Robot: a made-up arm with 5 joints.
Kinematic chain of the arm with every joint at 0, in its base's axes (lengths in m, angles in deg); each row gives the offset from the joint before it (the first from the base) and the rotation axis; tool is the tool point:
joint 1: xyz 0 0 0.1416 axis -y
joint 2: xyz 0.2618 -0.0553 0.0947 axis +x
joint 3: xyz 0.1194 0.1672 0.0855 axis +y
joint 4: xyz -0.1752 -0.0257 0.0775 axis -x
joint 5: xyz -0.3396 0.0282 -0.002 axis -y
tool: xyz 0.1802 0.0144 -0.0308
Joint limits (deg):
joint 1: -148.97..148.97
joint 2: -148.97..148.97
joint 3: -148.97..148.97
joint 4: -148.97..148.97
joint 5: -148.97..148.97
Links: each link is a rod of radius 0.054 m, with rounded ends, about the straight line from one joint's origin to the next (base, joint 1, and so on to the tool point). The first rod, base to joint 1, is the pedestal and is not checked.
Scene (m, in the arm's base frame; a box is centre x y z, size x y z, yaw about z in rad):
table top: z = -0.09
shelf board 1: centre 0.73 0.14 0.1 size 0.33 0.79 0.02 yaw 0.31
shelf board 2: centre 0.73 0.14 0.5 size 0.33 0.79 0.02 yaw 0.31
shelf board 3: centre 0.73 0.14 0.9 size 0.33 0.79 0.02 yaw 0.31
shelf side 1: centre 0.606 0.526 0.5 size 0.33 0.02 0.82 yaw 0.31
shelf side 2: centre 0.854 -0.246 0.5 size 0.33 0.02 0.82 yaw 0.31
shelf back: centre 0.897 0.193 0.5 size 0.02 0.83 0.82 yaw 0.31
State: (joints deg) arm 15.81 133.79 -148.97 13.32 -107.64
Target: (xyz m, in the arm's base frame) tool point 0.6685 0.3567 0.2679
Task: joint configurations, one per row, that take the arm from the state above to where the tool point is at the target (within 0.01 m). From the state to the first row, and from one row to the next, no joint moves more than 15 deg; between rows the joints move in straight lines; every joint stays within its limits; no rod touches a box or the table.
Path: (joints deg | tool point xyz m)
1: 13.06 136.32 -135.23 12.75 -103.27 | 0.7577 0.0175 0.7090
2: 10.31 138.85 -121.50 12.18 -98.91 | 0.6746 0.0646 0.7258
3: 7.56 141.38 -107.76 11.60 -94.54 | 0.5806 0.0888 0.7340
4: 4.81 143.91 -94.03 11.03 -90.18 | 0.4810 0.0908 0.7311
5: 2.06 146.44 -80.29 10.46 -85.81 | 0.3806 0.0729 0.7149
6: -0.69 148.97 -66.55 9.89 -81.44 | 0.2840 0.0387 0.6836
7: -9.59 136.29 -64.92 21.70 -73.86 | 0.3445 0.1451 0.5581
8: -18.49 123.61 -63.28 33.51 -66.28 | 0.3588 0.2161 0.4104
9: -27.40 110.94 -61.65 45.32 -58.70 | 0.3286 0.2478 0.2679
10: -22.32 107.82 -76.35 40.96 -71.79 | 0.4287 0.3179 0.2588
11: -17.25 104.71 -91.06 36.61 -84.87 | 0.5451 0.3555 0.2557
12: -12.18 101.59 -105.76 32.25 -97.96 | 0.6685 0.3567 0.2678

